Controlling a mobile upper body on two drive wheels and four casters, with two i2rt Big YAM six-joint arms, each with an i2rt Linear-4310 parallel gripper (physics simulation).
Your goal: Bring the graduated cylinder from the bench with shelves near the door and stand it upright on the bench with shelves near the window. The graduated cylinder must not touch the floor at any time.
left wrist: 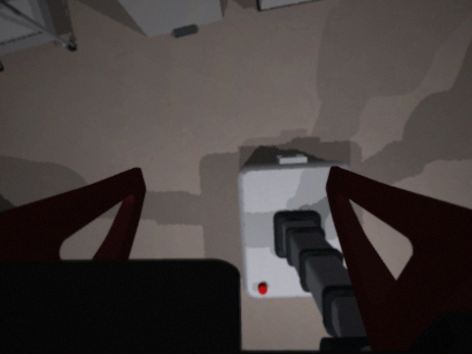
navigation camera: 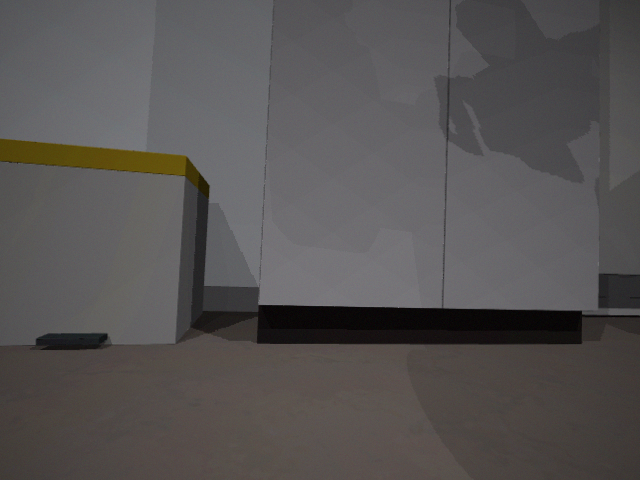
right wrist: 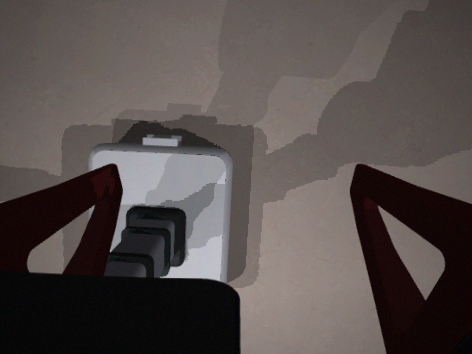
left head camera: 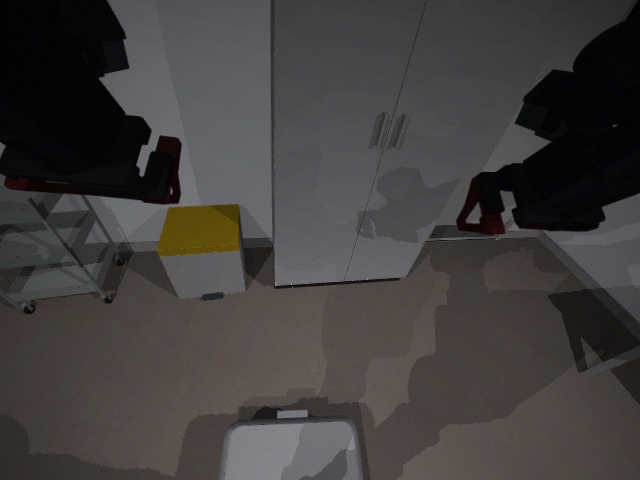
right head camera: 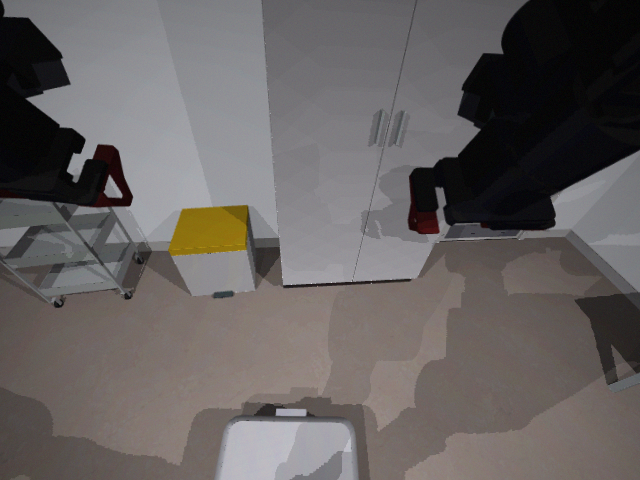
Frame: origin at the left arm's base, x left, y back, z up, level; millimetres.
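Where they show: left gripper, fingertip midpoint: (left wrist: 235,177) (left head camera: 136,194) (right head camera: 94,197); right gripper, fingertip midpoint: (right wrist: 236,177) (left head camera: 489,224) (right head camera: 445,223).
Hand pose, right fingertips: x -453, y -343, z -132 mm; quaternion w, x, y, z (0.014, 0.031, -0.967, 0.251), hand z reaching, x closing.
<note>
After its pixels a point has its place.
My left gripper (left head camera: 93,193) (right head camera: 62,198) (left wrist: 235,177) @[y -358, x -1, z -123 mm] is open and empty, held high above the floor. My right gripper (left head camera: 509,227) (right head camera: 457,228) @[y -343, x -453, z -132 mm] (right wrist: 236,177) @[y -343, x -453, z -132 mm] is also open and empty, at about the same height. Neither gripper is near a bench. The graduated cylinder does not show in these views. I cannot make out either bench with shelves; a pale bar (left head camera: 610,364) @[y -456, x -2036, z -1200 mm] (right head camera: 625,383) @[y -458, x -2037, z -1306 mm] low at the right edge may be part of a bench frame, but I cannot tell which.
A tall white two-door cabinet (left head camera: 330,206) @[y -1096, x -383, z -680 mm] (right head camera: 330,206) @[y -1095, x -372, z -680 mm] (navigation camera: 356,196) @[y -1092, x -337, z -1039 mm] stands ahead. Left of it is a white bin with a yellow lid (left head camera: 201,227) @[y -1213, x 303, z -960 mm] (right head camera: 211,227) @[y -1217, x 302, z -960 mm] (navigation camera: 93,159) @[y -1060, x 274, z -989 mm]. A wheeled cart (left head camera: 67,242) @[y -1111, x 997, z -1012 mm] (right head camera: 82,237) @[y -994, x 873, z -854 mm] stands farther left. My white base (left head camera: 258,449) @[y -220, x -98, z -1150 mm] (right head camera: 258,449) @[y -206, x -112, z -1150 mm] shows below.
</note>
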